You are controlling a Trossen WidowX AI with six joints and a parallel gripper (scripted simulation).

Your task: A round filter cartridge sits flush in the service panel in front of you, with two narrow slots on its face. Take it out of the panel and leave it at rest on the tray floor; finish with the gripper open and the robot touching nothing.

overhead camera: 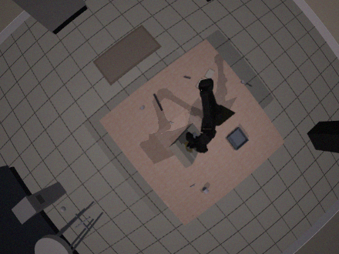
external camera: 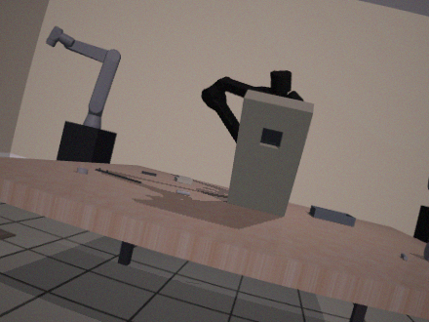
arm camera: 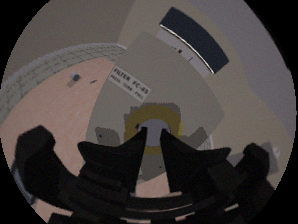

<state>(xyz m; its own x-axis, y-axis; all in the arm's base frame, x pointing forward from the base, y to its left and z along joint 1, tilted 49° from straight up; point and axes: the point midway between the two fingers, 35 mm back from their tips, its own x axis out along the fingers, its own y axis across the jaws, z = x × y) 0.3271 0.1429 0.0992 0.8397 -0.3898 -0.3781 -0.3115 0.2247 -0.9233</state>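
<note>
Now: the round filter cartridge 10 mm below my gripper tip and 10 mm ahead of it. Round my gripper tip: grey service panel: 80 mm below, 40 mm behind; blue-grey tray: 430 mm behind, 260 mm to the left, 230 mm below.
</note>
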